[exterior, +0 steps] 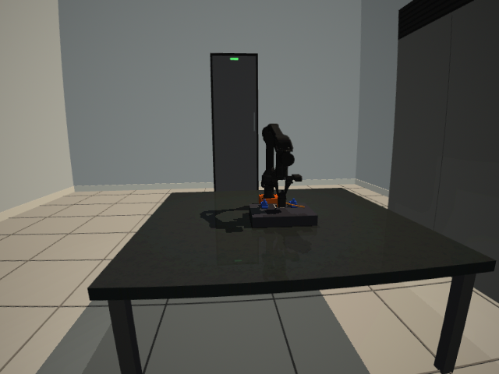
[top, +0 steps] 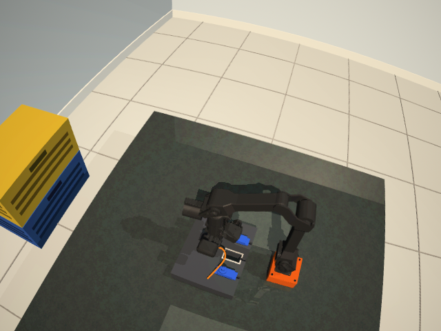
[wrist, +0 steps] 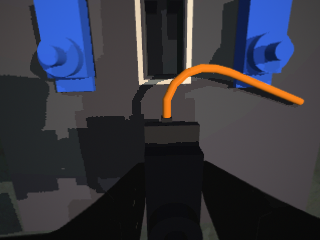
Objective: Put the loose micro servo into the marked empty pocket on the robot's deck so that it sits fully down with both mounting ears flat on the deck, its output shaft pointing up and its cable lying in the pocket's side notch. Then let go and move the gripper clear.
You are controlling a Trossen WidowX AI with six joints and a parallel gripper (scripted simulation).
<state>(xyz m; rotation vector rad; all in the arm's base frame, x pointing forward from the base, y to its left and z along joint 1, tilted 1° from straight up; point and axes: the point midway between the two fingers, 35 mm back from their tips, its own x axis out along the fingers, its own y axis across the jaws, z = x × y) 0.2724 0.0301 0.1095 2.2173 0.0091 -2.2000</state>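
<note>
Now: gripper tip 30 mm short of the dark grey deck and 100 mm above it.
</note>
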